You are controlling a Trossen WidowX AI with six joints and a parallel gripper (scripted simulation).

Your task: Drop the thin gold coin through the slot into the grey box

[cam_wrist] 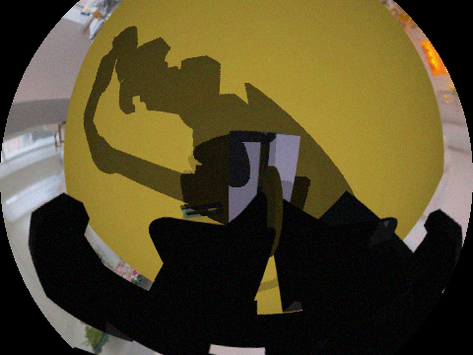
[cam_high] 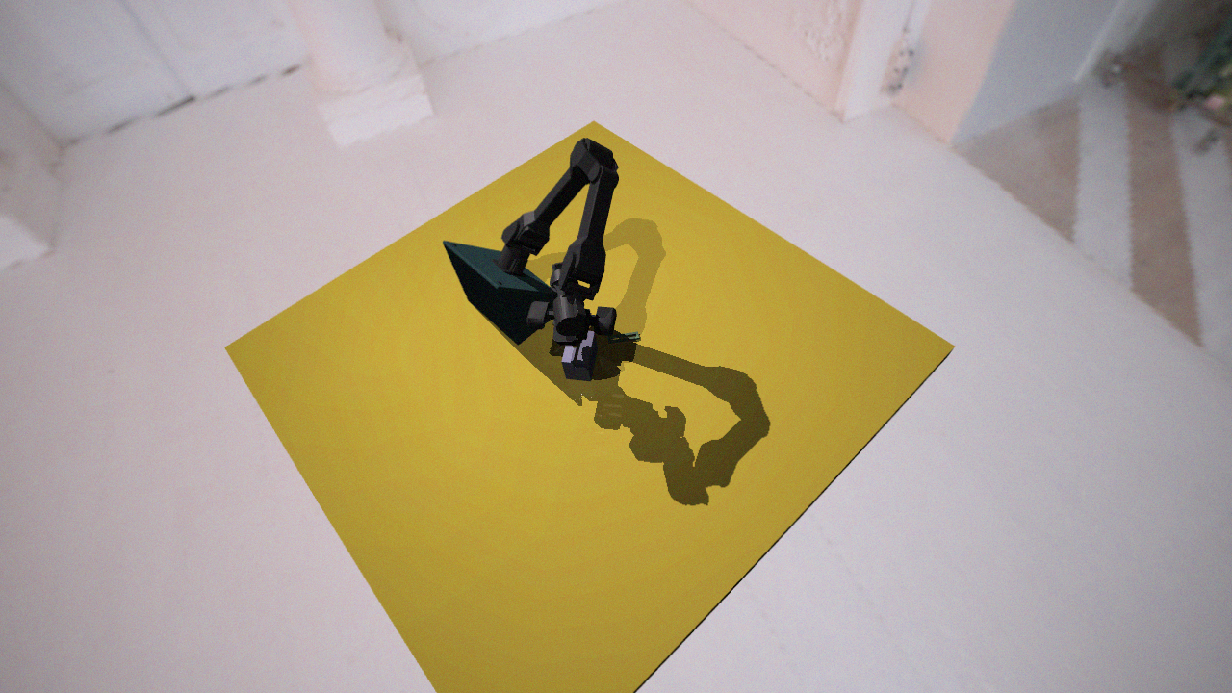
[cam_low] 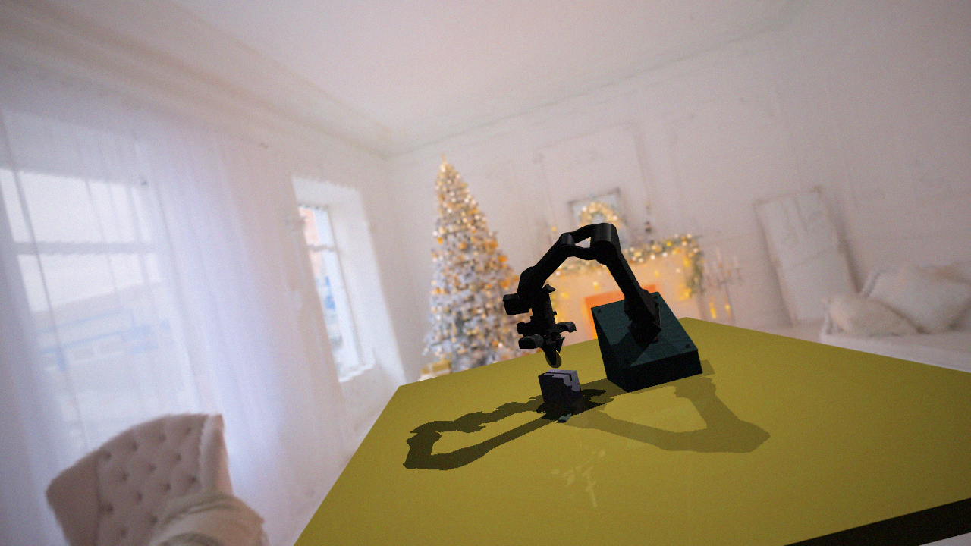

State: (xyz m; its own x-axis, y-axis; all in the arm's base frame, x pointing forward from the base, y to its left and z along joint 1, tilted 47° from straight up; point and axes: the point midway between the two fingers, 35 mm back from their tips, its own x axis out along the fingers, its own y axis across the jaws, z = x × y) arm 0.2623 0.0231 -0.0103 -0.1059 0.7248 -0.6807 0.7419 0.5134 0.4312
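Right now the gold coin is 2 cm above my gripper tip.
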